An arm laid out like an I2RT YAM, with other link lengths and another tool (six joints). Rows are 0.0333 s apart.
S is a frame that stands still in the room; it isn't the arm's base.
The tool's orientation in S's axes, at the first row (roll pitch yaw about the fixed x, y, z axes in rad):
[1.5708 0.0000 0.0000]
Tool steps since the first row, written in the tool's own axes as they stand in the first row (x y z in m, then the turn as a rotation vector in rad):
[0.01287 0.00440 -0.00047 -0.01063 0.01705 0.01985]
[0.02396 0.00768 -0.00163 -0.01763 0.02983 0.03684]
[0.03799 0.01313 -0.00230 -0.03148 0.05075 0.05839]
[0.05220 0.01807 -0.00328 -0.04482 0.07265 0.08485]
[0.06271 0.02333 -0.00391 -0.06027 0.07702 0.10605]
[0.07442 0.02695 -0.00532 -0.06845 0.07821 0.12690]
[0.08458 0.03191 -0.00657 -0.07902 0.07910 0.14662]
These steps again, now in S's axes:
[0.01287 0.00047 0.00440 -0.01063 -0.01985 0.01705]
[0.02396 0.00163 0.00768 -0.01763 -0.03684 0.02983]
[0.03799 0.00230 0.01313 -0.03148 -0.05839 0.05075]
[0.05220 0.00328 0.01807 -0.04482 -0.08485 0.07265]
[0.06271 0.00391 0.02333 -0.06027 -0.10605 0.07702]
[0.07442 0.00532 0.02695 -0.06845 -0.12690 0.07821]
[0.08458 0.00657 0.03191 -0.07902 -0.14662 0.07910]

